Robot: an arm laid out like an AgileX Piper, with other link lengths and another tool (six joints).
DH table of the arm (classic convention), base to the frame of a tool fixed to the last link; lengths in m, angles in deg. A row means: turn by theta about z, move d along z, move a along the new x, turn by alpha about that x. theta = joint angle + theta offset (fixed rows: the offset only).
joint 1: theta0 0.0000; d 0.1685; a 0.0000; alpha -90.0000
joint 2: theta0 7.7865; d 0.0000; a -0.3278; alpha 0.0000
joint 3: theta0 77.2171; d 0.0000; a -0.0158; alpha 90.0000
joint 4: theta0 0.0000; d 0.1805; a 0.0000; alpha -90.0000
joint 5: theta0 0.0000; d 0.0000; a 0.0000; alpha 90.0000
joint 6: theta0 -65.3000; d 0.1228; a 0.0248; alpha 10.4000
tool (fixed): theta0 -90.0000; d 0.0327; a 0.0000; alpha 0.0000
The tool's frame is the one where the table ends.
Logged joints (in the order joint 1, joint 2, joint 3, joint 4, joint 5, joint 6), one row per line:
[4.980 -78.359 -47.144 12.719 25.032 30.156]
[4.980 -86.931 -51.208 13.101 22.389 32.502]
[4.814 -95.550 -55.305 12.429 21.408 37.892]
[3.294 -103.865 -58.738 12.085 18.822 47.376]
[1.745 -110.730 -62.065 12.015 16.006 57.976]
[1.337 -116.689 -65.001 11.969 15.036 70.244]
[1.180 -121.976 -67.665 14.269 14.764 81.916]
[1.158 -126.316 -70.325 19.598 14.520 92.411]
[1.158 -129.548 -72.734 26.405 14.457 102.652]
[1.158 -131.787 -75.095 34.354 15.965 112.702]
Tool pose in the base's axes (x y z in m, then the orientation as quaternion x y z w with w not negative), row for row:
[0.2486 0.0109 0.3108 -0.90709 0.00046 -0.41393 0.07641]
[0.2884 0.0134 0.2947 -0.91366 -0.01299 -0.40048 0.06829]
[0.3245 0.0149 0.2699 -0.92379 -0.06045 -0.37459 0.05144]
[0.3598 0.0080 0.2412 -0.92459 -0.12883 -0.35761 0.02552]
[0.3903 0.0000 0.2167 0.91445 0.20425 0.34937 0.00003]
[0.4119 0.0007 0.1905 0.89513 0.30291 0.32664 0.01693]
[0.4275 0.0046 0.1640 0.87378 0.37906 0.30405 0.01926]
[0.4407 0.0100 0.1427 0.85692 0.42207 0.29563 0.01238]
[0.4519 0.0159 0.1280 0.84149 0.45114 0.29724 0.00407]
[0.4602 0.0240 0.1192 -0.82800 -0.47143 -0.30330 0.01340]
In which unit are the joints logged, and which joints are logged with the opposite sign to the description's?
The joints are logged in degrees. Opposite sign: joint 2, joint 6.
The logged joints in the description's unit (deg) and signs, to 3 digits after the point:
[4.980 78.359 -47.144 12.719 25.032 -30.156]
[4.980 86.931 -51.208 13.101 22.389 -32.502]
[4.814 95.550 -55.305 12.429 21.408 -37.892]
[3.294 103.865 -58.738 12.085 18.822 -47.376]
[1.745 110.730 -62.065 12.015 16.006 -57.976]
[1.337 116.689 -65.001 11.969 15.036 -70.244]
[1.180 121.976 -67.665 14.269 14.764 -81.916]
[1.158 126.316 -70.325 19.598 14.520 -92.411]
[1.158 129.548 -72.734 26.405 14.457 -102.652]
[1.158 131.787 -75.095 34.354 15.965 -112.702]

